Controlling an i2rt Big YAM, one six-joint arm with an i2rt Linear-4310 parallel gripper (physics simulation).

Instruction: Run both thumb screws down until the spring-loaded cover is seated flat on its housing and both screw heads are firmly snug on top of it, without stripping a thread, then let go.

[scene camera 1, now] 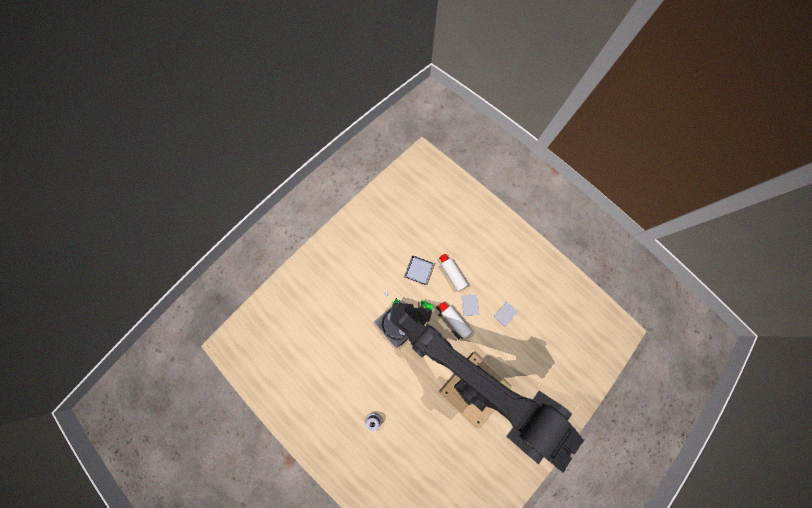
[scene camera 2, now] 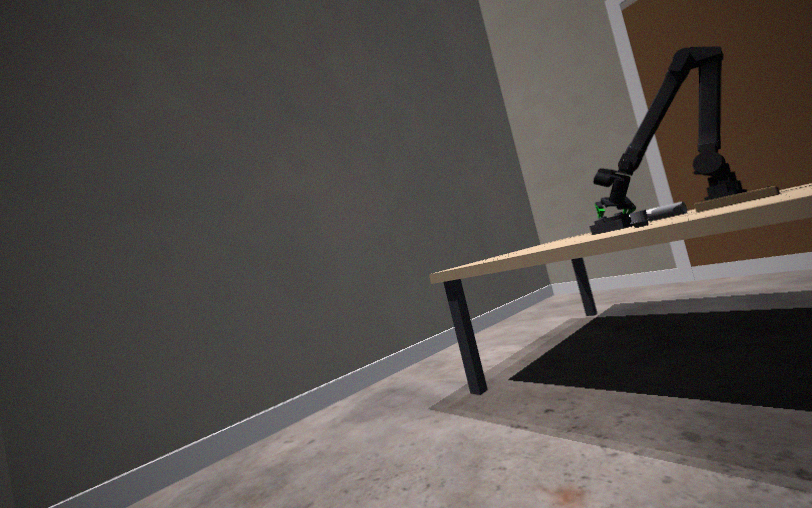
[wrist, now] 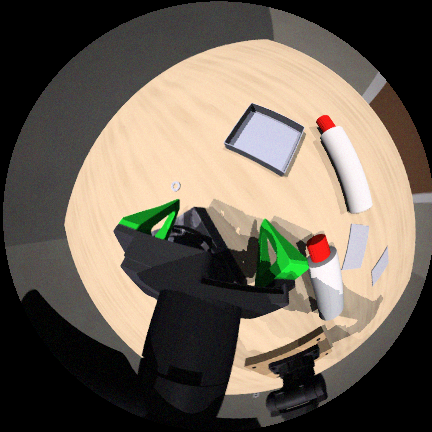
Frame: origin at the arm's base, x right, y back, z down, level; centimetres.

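Seen in the pictures: gripper, fingertip midpoint: [scene camera 1: 408, 300] [wrist: 220, 212]; arm's base, origin of the base link: [scene camera 2: 726, 197] [wrist: 294, 359].
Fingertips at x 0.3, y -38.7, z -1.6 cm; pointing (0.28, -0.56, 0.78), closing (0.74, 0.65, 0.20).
Pixels of each thing's middle, then the offset from my fingertips to it.
- housing, body centre: [wrist: 183, 268] [scene camera 1: 397, 323] [scene camera 2: 612, 223] dx -8.5, dy +4.4, dz +1.4 cm
- shallow tray, body centre: [wrist: 266, 134] [scene camera 1: 418, 269] dx +10.6, dy -7.0, dz +3.2 cm
- small ring, body centre: [wrist: 175, 185] [scene camera 1: 386, 293] dx -5.2, dy -7.4, dz +4.1 cm
- metallic cylinder, body centre: [scene camera 2: 639, 219] [scene camera 1: 373, 422] dx -36.7, dy +26.8, dz +1.7 cm
The housing [scene camera 1: 381, 322] [scene camera 2: 607, 226] [wrist: 214, 235] is a dark square block on the table. A round grey-black part, seemingly the spring-loaded cover, shows on it in scene camera 1, partly under the arm. My gripper [scene camera 1: 411, 303] [scene camera 2: 614, 210] [wrist: 220, 212] is open and empty, with its green fingertips wide apart. It is low over the housing's edge; in the wrist view part of the housing shows between the fingers. The gripper body hides much of the cover. I cannot make out the thumb screws, their height, or whether the cover is seated flat.
A shallow tray [scene camera 1: 419, 270] [wrist: 268, 141] and a small ring [scene camera 1: 386, 294] [wrist: 175, 186] lie beyond the gripper. Two red-capped white bottles [scene camera 1: 455, 273] [wrist: 327, 290] lie to the right, one close to a finger. Two grey cards [scene camera 1: 470, 305] [wrist: 356, 246] lie beyond. A metallic cylinder [scene camera 1: 373, 421] stands apart.
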